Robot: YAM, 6 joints.
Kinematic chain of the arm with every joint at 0, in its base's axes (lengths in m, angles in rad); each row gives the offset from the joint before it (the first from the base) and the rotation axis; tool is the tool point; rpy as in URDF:
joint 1: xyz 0 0 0.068 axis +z
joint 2: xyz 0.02 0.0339 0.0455 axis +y
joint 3: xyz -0.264 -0.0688 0 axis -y
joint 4: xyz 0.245 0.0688 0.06 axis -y
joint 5: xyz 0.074 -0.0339 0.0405 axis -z
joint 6: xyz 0.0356 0 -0.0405 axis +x
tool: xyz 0 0 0 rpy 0 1.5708 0
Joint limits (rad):
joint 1: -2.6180..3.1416
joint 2: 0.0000..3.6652
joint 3: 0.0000..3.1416
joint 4: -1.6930..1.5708
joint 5: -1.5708..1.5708
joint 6: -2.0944..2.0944
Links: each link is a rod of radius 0.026 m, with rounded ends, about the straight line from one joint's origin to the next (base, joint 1, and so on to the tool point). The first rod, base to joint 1, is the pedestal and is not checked.
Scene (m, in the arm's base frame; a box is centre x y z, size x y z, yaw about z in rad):
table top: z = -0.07
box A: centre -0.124 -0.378 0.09 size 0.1 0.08 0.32 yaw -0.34
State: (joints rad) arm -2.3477 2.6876 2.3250 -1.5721 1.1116 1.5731
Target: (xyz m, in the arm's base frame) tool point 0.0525 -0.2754 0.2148
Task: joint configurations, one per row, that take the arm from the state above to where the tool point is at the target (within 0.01 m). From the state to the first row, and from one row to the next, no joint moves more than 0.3 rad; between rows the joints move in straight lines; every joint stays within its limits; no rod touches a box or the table.
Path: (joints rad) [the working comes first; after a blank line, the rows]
Joints at the target: -1.2830 1.8694 1.3258 -1.6930 0.8979 1.5731
Straight joint move there: touches box A.

1: -2.3181 2.4151 2.3368 -1.4529 1.0764 1.6349
2: -2.2885 2.1425 2.3486 -1.3337 1.0412 1.6967
3: -2.2589 1.8700 2.3605 -1.2145 1.0060 1.7585
4: -2.2294 1.5974 2.3723 -1.0952 0.9709 1.8204
5: -2.1998 1.3249 2.3841 -0.9760 0.9357 1.8822
6: -1.9706 1.4610 2.1195 -1.1553 0.9262 1.8049
7: -1.7414 1.5972 1.8549 -1.3345 0.9168 1.7276
8: -1.5122 1.7333 1.5904 -1.5138 0.9074 1.6504
9: -1.2830 1.8694 1.3258 -1.6930 0.8979 1.5731

